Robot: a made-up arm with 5 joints. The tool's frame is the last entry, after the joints.
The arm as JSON. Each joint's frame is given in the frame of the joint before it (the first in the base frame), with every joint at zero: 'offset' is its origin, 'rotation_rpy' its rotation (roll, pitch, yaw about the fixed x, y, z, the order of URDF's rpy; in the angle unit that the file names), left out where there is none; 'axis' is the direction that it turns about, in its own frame. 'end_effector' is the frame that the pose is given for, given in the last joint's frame.
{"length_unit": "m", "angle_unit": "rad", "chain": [
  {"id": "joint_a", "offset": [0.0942, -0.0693, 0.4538], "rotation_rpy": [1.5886, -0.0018, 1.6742], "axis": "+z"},
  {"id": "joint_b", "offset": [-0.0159, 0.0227, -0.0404], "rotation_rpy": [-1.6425, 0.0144, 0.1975], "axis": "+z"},
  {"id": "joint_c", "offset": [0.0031, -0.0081, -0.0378], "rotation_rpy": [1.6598, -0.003, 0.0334], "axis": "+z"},
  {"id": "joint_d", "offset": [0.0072, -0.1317, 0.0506], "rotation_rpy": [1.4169, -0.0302, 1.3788], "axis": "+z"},
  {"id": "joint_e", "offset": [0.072, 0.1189, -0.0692], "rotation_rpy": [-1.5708, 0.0, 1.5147], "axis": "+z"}
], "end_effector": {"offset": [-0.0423, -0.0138, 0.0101], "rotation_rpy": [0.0, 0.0, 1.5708]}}
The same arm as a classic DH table. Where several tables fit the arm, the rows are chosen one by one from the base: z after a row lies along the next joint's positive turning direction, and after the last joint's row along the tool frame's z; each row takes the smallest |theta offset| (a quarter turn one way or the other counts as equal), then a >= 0, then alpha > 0; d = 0 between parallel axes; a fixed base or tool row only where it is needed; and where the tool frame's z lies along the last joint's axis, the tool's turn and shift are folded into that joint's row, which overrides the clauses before.
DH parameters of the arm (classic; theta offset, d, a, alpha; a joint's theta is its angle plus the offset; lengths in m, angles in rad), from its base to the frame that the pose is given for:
base (fixed): -1.4674 0.4553 0.0787 -1.5886
joint_a: 0.2003 0.048 0.0111 1.6424
joint_b: 0.0481 -0.0116 -0.0028 -1.6598
joint_c: 1.3772 0.0538 0.1278 -1.417
joint_d: 1.5453 -0.036 -0.1227 1.5708
joint_e: 0.3154 0 0.0445 0
tool (fixed): -1.8861 -0.0551 0 0

